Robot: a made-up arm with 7 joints.
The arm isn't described. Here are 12 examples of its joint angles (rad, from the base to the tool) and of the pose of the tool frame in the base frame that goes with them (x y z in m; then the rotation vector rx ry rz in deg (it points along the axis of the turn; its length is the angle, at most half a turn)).
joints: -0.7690 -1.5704 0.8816 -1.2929 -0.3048 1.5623 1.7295
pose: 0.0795 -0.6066 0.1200 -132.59 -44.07 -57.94
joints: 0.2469 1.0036 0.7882 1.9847 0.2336 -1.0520 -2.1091
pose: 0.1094 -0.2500 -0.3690 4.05 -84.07 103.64
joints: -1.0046 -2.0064 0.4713 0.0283 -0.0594 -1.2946 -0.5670
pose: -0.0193 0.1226 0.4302 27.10 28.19 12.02
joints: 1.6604 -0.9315 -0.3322 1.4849 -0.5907 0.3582 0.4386
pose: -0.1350 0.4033 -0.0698 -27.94 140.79 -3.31
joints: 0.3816 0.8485 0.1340 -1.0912 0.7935 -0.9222 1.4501
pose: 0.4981 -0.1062 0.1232 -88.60 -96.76 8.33
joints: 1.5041 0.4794 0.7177 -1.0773 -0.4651 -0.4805 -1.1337
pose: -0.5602 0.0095 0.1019 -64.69 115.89 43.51
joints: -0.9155 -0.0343 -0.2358 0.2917 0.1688 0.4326 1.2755
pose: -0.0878 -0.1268 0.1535 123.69 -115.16 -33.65
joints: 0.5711 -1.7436 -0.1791 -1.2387 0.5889 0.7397 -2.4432
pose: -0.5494 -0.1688 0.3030 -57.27 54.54 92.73
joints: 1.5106 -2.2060 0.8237 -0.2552 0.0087 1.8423 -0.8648
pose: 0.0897 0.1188 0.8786 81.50 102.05 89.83
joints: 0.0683 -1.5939 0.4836 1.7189 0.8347 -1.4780 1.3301
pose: -0.0875 -0.0838 -0.1226 -93.46 -95.28 77.04
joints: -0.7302 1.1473 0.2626 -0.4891 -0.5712 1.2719 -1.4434
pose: 0.6087 0.1787 -0.1162 -72.39 -82.59 10.26
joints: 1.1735 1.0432 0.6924 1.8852 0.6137 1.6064 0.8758
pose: 0.1515 -0.4939 -0.1506 -48.09 59.57 -95.82
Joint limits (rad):
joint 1: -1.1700..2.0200
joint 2: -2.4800..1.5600
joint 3: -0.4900..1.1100
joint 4: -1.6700..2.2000
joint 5: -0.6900..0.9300
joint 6: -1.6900..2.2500
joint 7: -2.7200..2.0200
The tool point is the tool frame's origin. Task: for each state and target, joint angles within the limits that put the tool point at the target. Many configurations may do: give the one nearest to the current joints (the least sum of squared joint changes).
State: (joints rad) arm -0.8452 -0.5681 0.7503 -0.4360 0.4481 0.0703 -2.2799
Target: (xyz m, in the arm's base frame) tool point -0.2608 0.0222 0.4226
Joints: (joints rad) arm -0.1228 -0.8650 1.1100 -0.1745 0.9300 0.0277 -1.5337
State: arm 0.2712 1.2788 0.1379 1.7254 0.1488 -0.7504 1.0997
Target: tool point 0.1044 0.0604 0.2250
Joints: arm 0.1790 1.2063 -0.1423 1.8914 0.4429 -0.6184 1.7225
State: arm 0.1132 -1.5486 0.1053 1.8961 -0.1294 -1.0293 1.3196
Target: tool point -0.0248 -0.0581 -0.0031
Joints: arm -0.1200 -1.4992 0.3693 1.8617 0.1861 -1.3331 1.7839
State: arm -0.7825 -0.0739 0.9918 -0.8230 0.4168 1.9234 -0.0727
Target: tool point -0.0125 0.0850 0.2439
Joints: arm -0.5802 0.0115 1.1100 -1.3353 0.5506 1.8095 -0.0625
